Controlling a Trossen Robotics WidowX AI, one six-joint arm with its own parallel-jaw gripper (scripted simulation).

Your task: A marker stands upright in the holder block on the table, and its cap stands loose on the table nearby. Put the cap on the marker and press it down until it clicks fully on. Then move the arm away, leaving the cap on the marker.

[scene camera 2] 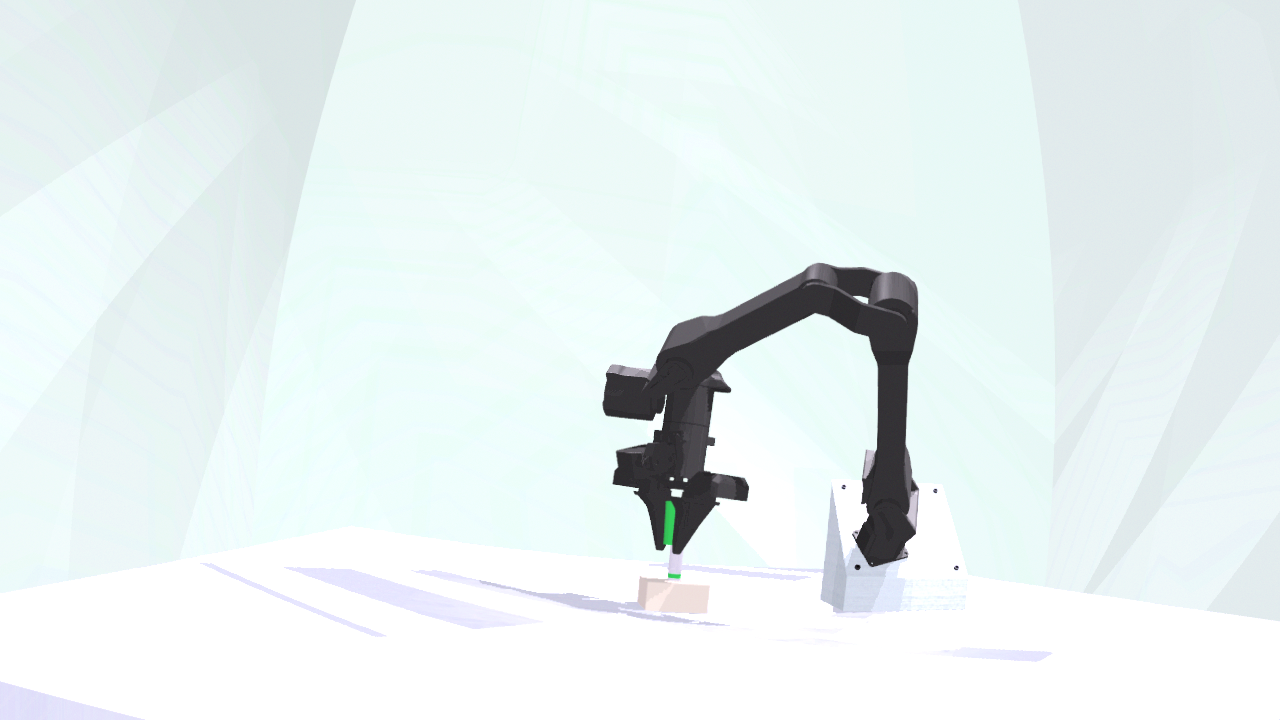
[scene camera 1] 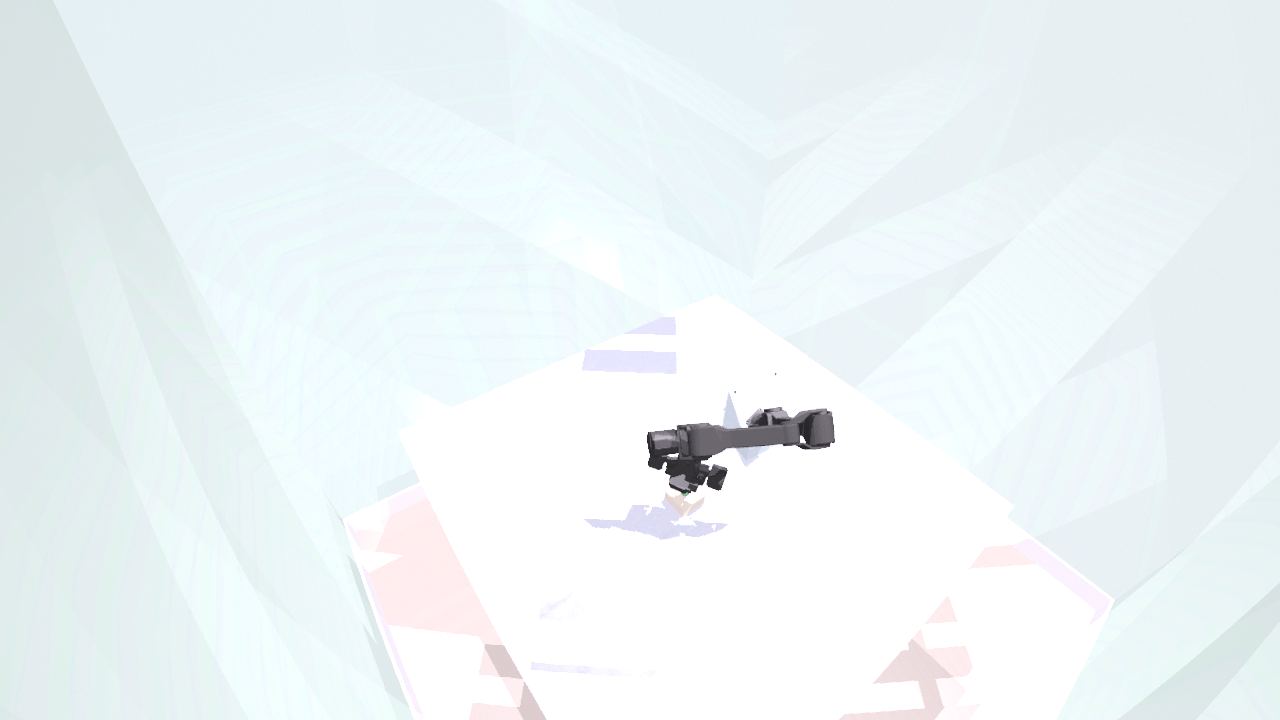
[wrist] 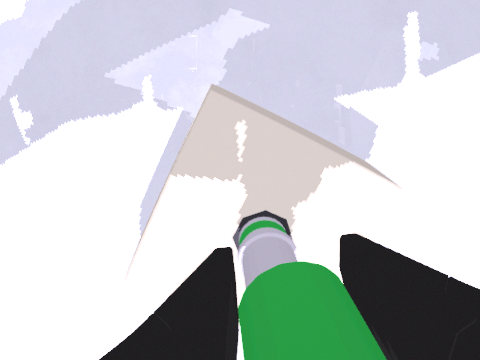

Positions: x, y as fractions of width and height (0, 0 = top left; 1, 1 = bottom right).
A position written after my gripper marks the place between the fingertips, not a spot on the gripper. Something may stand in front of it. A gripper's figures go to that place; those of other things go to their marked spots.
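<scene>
There's a green cap (wrist: 0.63, 0.84) and a marker (wrist: 0.55, 0.71), and the spots on the cap and the marker are 4 cm apart. The cap is 8 cm from the lens, then my gripper (wrist: 0.60, 0.72) is 10 cm from the lens, and the marker is 11 cm from the lens, so the green cap is nearer to the lens than the marker.
</scene>
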